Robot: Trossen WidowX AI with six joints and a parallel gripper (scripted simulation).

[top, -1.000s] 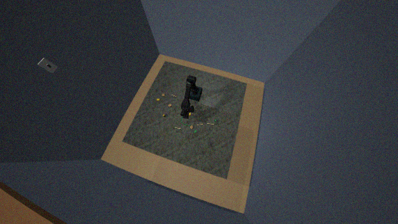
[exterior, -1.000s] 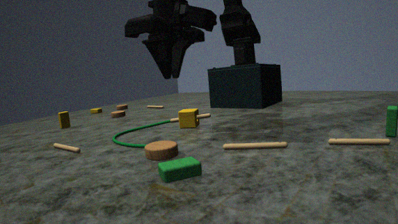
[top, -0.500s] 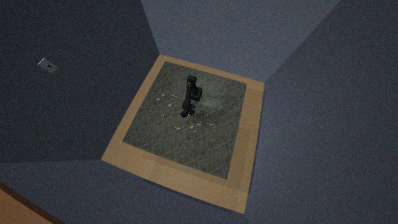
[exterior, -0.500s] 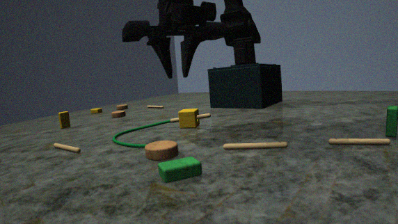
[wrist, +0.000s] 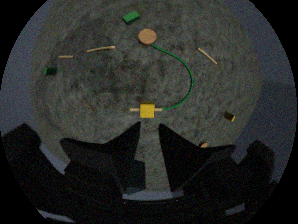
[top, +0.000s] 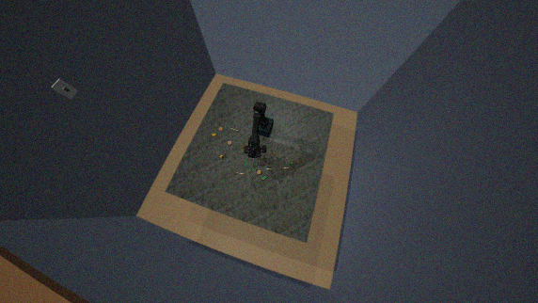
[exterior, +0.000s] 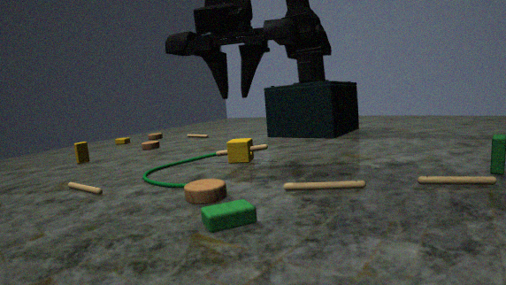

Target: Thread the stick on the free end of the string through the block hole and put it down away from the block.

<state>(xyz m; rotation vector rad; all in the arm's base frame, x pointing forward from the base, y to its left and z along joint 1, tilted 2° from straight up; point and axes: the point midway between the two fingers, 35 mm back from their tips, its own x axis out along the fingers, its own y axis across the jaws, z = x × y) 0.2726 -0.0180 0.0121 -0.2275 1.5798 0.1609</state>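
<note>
Now: the yellow block 70 mm below my gripper tip. Also, from my gripper tip: green block (190 mm ahead, 110 mm to the left, 80 mm below); thin wooden stick (10 mm to the right, 80 mm below); round wooden button (150 mm ahead, 60 mm to the left, 80 mm below).
</note>
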